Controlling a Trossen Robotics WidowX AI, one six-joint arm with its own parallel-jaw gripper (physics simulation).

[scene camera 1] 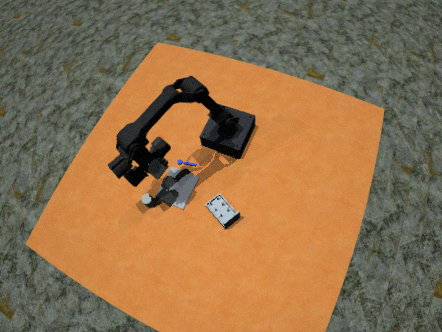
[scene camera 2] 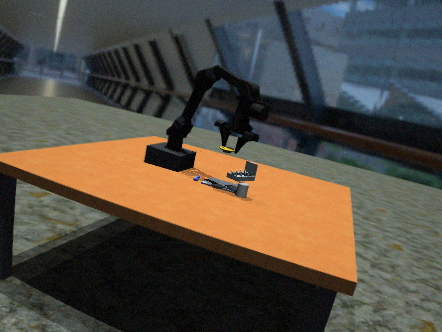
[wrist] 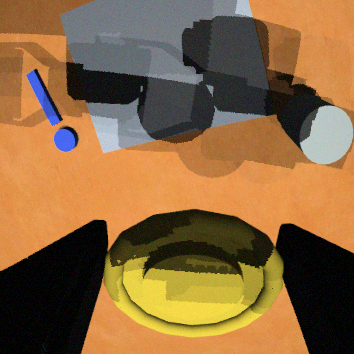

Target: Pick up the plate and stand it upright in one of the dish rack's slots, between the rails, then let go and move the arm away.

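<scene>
A round yellow plate [scene camera 2: 227,149] [wrist: 195,290] is held by its two opposite edges between the fingers of my gripper [scene camera 2: 230,149] [wrist: 194,235]. The gripper is shut on it. The plate is in the air above the table and lies roughly flat, not upright. The arm hides the plate in scene camera 1. The pale dish rack [scene camera 1: 231,220] [scene camera 2: 251,168], with small dark pegs and a raised panel at one end, stands on the table. It is apart from the gripper and does not show in the wrist view.
A flat grey square sheet [scene camera 1: 186,192] [wrist: 110,135] lies between the arm's hand and the rack. A pale upright cylinder [scene camera 1: 146,199] [scene camera 2: 242,190] [wrist: 327,134] stands by its edge. A blue stick [scene camera 1: 187,163] [wrist: 44,96] with a round end lies on its other side.
</scene>
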